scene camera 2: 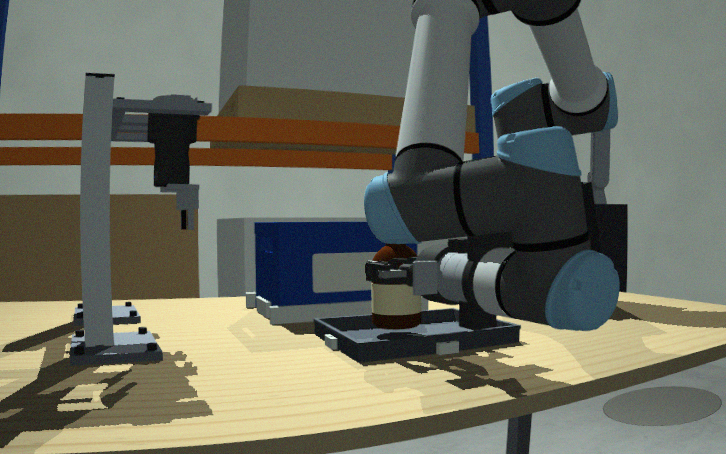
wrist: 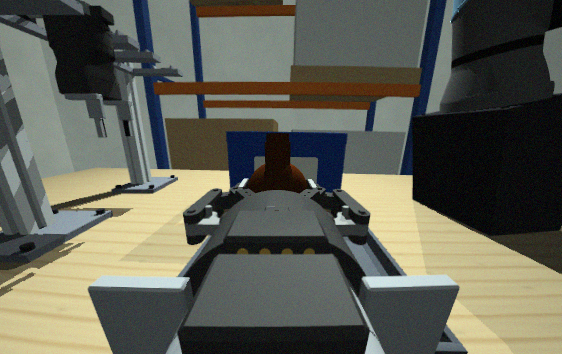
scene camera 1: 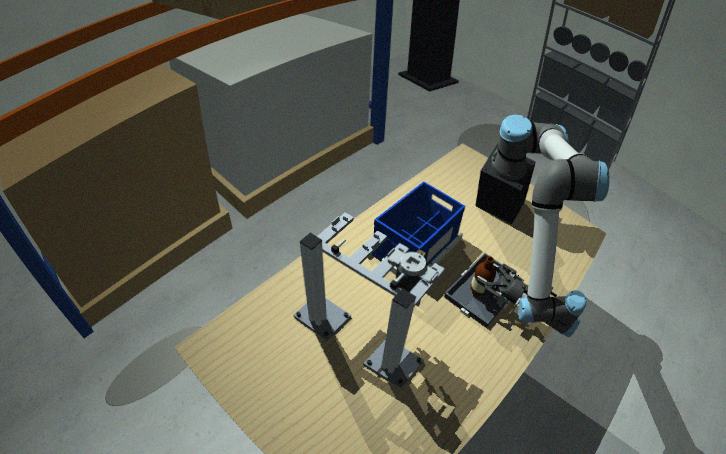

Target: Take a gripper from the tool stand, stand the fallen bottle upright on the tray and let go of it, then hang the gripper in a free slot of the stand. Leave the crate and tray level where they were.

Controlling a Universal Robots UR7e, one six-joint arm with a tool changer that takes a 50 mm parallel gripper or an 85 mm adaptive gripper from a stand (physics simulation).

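Frame: origin at the arm's base, x ahead, y left, z up, level; centimetres.
Where they show: arm's base, origin of its link: (wrist: 488, 105) (scene camera 1: 509, 165).
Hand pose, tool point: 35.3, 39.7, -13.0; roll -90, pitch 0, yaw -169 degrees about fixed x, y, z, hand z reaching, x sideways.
Note:
Each offset is from my tool point to the top centre of the thing, as dx, dy, dz. "pt": to the spot under its first point.
The brown bottle @[+3.2, -16.8, +6.7] (scene camera 1: 486, 269) (scene camera 2: 396, 299) (wrist: 277, 156) with a cream label is upright inside the tray's outline. My adaptive gripper (scene camera 1: 484, 280) (scene camera 2: 393, 271) (wrist: 278, 184) lies level and is shut on the bottle's upper body from the side. In scene camera 2 a thin strip of light floor shows between its base and the shadow below; it seems to be slightly above the tray floor. The dark tray @[+0.8, -15.5, -8.3] (scene camera 1: 477, 318) (scene camera 2: 396, 349) looks level. On the tool stand (scene camera 1: 364, 269) (scene camera 2: 97, 214) the parallel gripper (scene camera 2: 172, 149) (wrist: 85, 55) hangs in an end slot; the other slots look free.
The blue crate @[+6.8, -45.8, +6.7] (scene camera 1: 388, 230) (scene camera 2: 283, 267) (wrist: 240, 155) stands level beyond the tray. The black robot pedestal (scene camera 1: 500, 195) (wrist: 485, 165) is to the right in the wrist view. The stand's posts and foot plates @[pt +47.5, -11.8, -3.4] (scene camera 1: 393, 364) (scene camera 2: 120, 350) are at the left in scene camera 2.

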